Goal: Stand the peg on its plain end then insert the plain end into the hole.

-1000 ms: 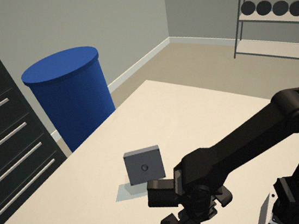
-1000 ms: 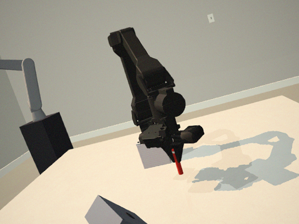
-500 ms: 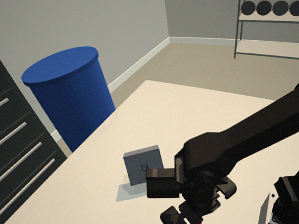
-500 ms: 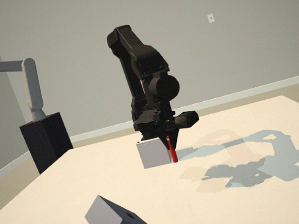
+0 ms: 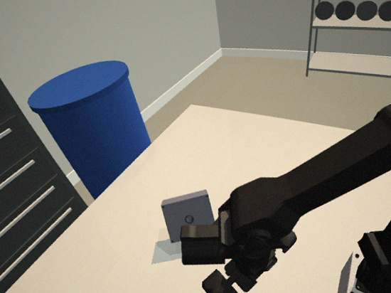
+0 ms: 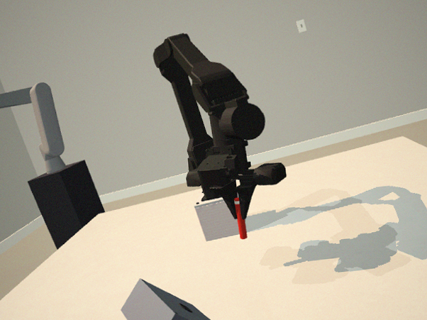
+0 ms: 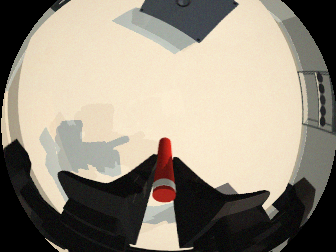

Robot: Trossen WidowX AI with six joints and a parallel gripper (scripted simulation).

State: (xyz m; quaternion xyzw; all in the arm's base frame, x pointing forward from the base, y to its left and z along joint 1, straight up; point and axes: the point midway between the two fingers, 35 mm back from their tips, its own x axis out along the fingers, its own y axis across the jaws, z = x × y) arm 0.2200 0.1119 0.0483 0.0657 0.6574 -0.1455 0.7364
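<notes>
Right now the grey sloped panel is 23 cm ahead of my gripper tip, 8 cm to the right of it and 5 cm below it. From my gripper tip the other things lie so: red peg (2 cm above).
</notes>
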